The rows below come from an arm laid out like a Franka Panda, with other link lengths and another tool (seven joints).
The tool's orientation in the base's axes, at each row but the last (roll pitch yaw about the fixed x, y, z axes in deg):
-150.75 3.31 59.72
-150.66 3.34 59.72
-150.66 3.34 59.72
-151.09 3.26 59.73
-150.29 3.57 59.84
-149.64 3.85 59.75
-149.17 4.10 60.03
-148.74 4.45 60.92
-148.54 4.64 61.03
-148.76 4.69 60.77
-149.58 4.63 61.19
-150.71 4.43 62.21
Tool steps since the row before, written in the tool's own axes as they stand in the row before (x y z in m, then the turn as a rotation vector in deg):
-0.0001 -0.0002 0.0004 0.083 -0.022 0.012
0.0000 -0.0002 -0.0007 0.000 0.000 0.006
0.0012 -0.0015 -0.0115 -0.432 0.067 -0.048
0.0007 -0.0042 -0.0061 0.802 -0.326 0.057
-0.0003 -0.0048 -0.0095 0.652 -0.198 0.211
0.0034 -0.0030 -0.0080 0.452 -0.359 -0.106
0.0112 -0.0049 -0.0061 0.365 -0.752 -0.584
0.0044 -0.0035 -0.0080 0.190 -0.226 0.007
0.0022 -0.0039 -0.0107 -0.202 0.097 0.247
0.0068 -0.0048 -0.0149 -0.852 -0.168 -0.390
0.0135 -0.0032 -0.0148 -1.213 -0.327 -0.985
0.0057 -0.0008 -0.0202 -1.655 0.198 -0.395
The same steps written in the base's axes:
-0.0004 0.0001 -0.0002 0.020 0.084 -0.005
0.0002 0.0000 0.0007 -0.003 0.001 -0.005
0.0047 -0.0006 0.0107 -0.146 -0.413 0.034
-0.0001 0.0013 0.0073 0.136 0.855 0.062
0.0006 0.0000 0.0106 0.085 0.697 -0.126
0.0033 0.0027 0.0082 0.015 0.534 0.242
0.0049 0.0107 0.0069 -0.087 0.543 0.859
0.0035 0.0039 0.0083 -0.076 0.269 0.096
0.0035 0.0016 0.0109 -0.148 -0.172 -0.244
0.0071 0.0052 0.0146 -0.347 -0.740 0.489
0.0112 0.0105 0.0132 -0.353 -1.092 1.110
0.0114 0.0020 0.0175 -0.437 -1.613 0.375

